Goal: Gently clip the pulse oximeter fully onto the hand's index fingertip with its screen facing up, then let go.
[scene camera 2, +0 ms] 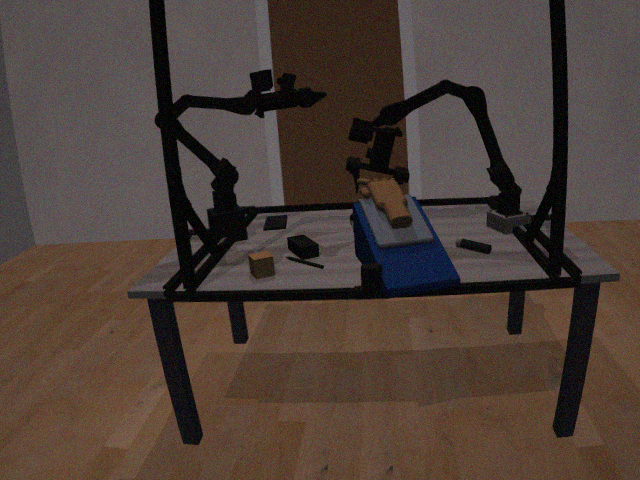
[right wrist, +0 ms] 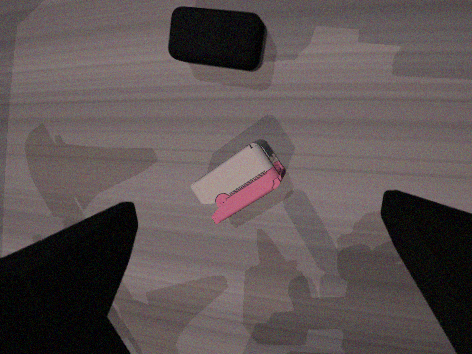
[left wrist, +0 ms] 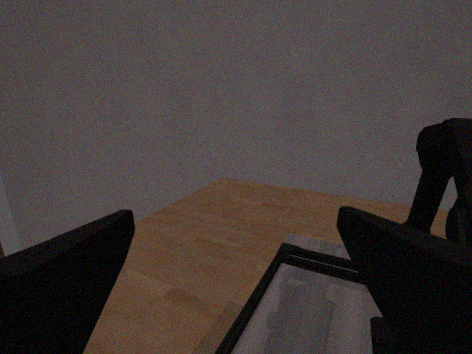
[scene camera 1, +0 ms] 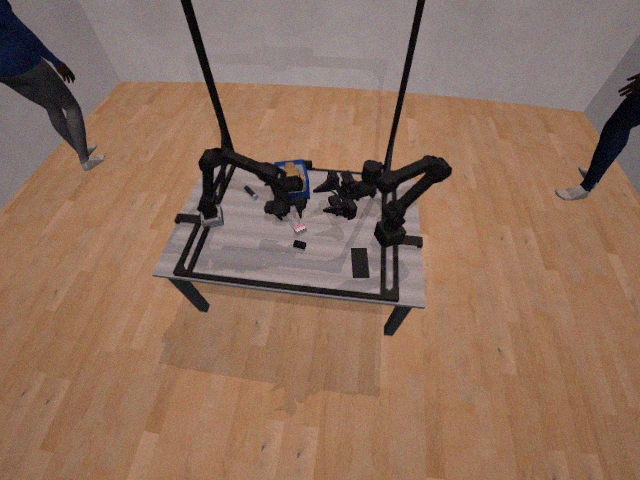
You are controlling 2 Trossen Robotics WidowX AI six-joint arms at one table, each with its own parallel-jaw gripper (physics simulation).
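Frame: origin at the left arm's base, x back, y right, z up, level; millimetres.
Seen in the pictures: left gripper, between the fingertips: (scene camera 2: pixel 320 94) (left wrist: pixel 237 218) (scene camera 1: pixel 318 200); right gripper, between the fingertips: (right wrist: pixel 259 208) (scene camera 1: pixel 291 219); left arm's base, origin of its link: (scene camera 2: pixel 225 209) (scene camera 1: pixel 391 227); right arm's base, origin of its link: (scene camera 2: pixel 508 212) (scene camera 1: pixel 210 213).
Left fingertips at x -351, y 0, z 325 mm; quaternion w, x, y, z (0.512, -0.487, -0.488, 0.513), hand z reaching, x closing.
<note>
Pixels of each thing's top centre, then the offset from my left fingertips to it. "spot": a spot on its surface instead.
- pulse oximeter, centre of its top: (right wrist: pixel 233 187) (scene camera 1: pixel 300 227) dx -21, dy +199, dz -388 mm
- tan hand, a spot on its surface: (scene camera 2: pixel 387 196) (scene camera 1: pixel 291 169) spot: dx +35, dy +454, dz -254 mm
- grey pad, a spot on its surface: (scene camera 2: pixel 385 236) spot: dx +92, dy +537, dz -326 mm
- blue wedge, a spot on its surface: (scene camera 2: pixel 421 268) spot: dx +63, dy +643, dz -379 mm
- black block, centre of its top: (right wrist: pixel 209 34) (scene camera 1: pixel 299 243) dx -53, dy +113, dz -387 mm
- dark flat plate, centre of its top: (scene camera 2: pixel 275 221) (scene camera 1: pixel 360 262) dx +169, dy -68, dz -412 mm
- black box, centre of its top: (scene camera 2: pixel 302 240) (scene camera 1: pixel 337 202) dx +203, dy +272, dz -384 mm
- wooden cube, centre of its top: (scene camera 2: pixel 260 255) dx +349, dy +367, dz -370 mm
- thin pen, centre of its top: (scene camera 2: pixel 302 260) dx +234, dy +352, dz -410 mm
- dark cylinder, centre of its top: (scene camera 2: pixel 473 240) (scene camera 1: pixel 250 190) dx -184, dy +529, dz -392 mm
The pulse oximeter (scene camera 1: pixel 299 228) (right wrist: pixel 237 175), white with a pink side, lies on the table, tilted diagonally in the right wrist view. My right gripper (scene camera 1: pixel 290 214) (right wrist: pixel 259 208) is open and points down above it; the oximeter shows between and beyond its fingertips, apart from both. In scene camera 2 the right gripper is partly hidden behind the tan hand (scene camera 2: pixel 387 196) (scene camera 1: pixel 291 169). The hand rests on a grey pad (scene camera 2: pixel 385 236) on a blue wedge (scene camera 2: pixel 421 268); its index fingertip is not clear. My left gripper (scene camera 1: pixel 321 199) (scene camera 2: pixel 324 95) (left wrist: pixel 237 218) is open, empty and raised high.
A black block (scene camera 1: pixel 299 244) (right wrist: pixel 217 39) lies near the oximeter. A dark flat plate (scene camera 1: pixel 360 262) (scene camera 2: pixel 275 222), black box (scene camera 2: pixel 303 246), wooden cube (scene camera 2: pixel 261 265) and thin pen (scene camera 2: pixel 305 262) lie on one side of the wedge, a dark cylinder (scene camera 1: pixel 250 192) (scene camera 2: pixel 473 245) on the other.
</note>
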